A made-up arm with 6 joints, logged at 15 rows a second.
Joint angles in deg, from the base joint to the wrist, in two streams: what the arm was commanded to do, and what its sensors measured. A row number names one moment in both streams.
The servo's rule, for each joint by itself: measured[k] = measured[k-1] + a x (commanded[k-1-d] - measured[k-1]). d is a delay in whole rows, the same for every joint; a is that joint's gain. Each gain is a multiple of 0.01, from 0.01 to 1. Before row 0 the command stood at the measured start. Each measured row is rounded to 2 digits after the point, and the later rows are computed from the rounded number. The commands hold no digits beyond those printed.
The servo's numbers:
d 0
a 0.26 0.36 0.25 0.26 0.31 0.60
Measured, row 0: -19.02, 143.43, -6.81, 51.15, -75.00, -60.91
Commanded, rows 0 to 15: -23.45, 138.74, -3.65, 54.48, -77.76, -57.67; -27.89, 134.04, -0.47, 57.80, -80.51, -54.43; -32.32, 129.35, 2.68, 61.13, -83.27, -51.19; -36.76, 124.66, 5.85, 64.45, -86.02, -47.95; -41.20, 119.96, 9.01, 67.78, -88.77, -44.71; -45.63, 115.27, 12.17, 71.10, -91.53, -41.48; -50.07, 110.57, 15.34, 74.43, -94.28, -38.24; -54.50, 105.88, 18.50, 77.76, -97.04, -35.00; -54.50, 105.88, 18.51, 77.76, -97.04, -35.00; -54.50, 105.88, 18.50, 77.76, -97.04, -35.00; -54.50, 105.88, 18.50, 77.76, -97.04, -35.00; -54.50, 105.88, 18.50, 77.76, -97.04, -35.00; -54.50, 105.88, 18.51, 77.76, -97.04, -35.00; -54.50, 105.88, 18.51, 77.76, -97.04, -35.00; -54.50, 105.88, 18.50, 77.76, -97.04, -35.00; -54.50, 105.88, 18.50, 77.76, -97.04, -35.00
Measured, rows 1 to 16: -20.17, 141.74, -6.02, 52.02, -75.86, -58.97; -22.18, 138.97, -4.63, 53.52, -77.30, -56.25; -24.82, 135.51, -2.80, 55.50, -79.15, -53.21; -27.92, 131.60, -0.64, 57.83, -81.28, -50.05; -31.37, 127.41, 1.77, 60.42, -83.60, -46.85; -35.08, 123.04, 4.37, 63.20, -86.06, -43.63; -38.98, 118.55, 7.11, 66.12, -88.61, -40.40; -43.02, 113.99, 9.96, 69.15, -91.22, -37.16; -46.00, 111.07, 12.10, 71.39, -93.02, -35.86; -48.21, 109.20, 13.70, 73.05, -94.27, -35.34; -49.85, 108.00, 14.90, 74.27, -95.13, -35.14; -51.06, 107.24, 15.80, 75.18, -95.72, -35.06; -51.95, 106.75, 16.48, 75.85, -96.13, -35.02; -52.61, 106.44, 16.99, 76.35, -96.41, -35.01; -53.10, 106.24, 17.37, 76.72, -96.61, -35.00; -53.46, 106.11, 17.65, 76.99, -96.74, -35.00
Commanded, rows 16 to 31: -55.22, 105.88, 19.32, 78.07, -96.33, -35.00; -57.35, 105.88, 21.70, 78.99, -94.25, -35.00; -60.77, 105.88, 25.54, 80.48, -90.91, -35.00; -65.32, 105.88, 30.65, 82.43, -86.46, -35.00; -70.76, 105.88, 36.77, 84.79, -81.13, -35.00; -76.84, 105.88, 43.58, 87.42, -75.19, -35.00; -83.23, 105.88, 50.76, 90.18, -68.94, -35.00; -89.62, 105.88, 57.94, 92.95, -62.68, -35.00; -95.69, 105.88, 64.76, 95.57, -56.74, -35.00; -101.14, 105.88, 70.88, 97.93, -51.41, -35.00; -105.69, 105.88, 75.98, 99.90, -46.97, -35.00; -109.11, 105.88, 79.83, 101.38, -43.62, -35.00; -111.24, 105.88, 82.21, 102.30, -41.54, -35.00; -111.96, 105.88, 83.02, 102.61, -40.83, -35.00; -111.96, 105.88, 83.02, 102.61, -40.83, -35.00; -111.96, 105.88, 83.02, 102.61, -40.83, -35.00
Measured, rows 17 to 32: -53.92, 106.03, 18.07, 77.27, -96.61, -35.00; -54.81, 105.98, 18.98, 77.72, -95.88, -35.00; -56.36, 105.94, 20.62, 78.44, -94.34, -35.00; -58.69, 105.92, 23.13, 79.48, -91.90, -35.00; -61.83, 105.91, 26.54, 80.86, -88.56, -35.00; -65.73, 105.90, 30.80, 82.57, -84.42, -35.00; -70.28, 105.89, 35.79, 84.55, -79.62, -35.00; -75.31, 105.89, 41.33, 86.73, -74.37, -35.00; -80.61, 105.89, 47.19, 89.03, -68.90, -35.00; -85.95, 105.89, 53.11, 91.34, -63.48, -35.00; -91.08, 105.89, 58.83, 93.57, -58.36, -35.00; -95.77, 105.89, 64.08, 95.60, -53.79, -35.00; -99.79, 105.89, 68.61, 97.34, -49.99, -35.00; -102.95, 105.89, 72.21, 98.71, -47.15, -35.00; -105.29, 105.89, 74.91, 99.72, -45.19, -35.00; -107.02, 105.89, 76.94, 100.47, -43.84, -35.00
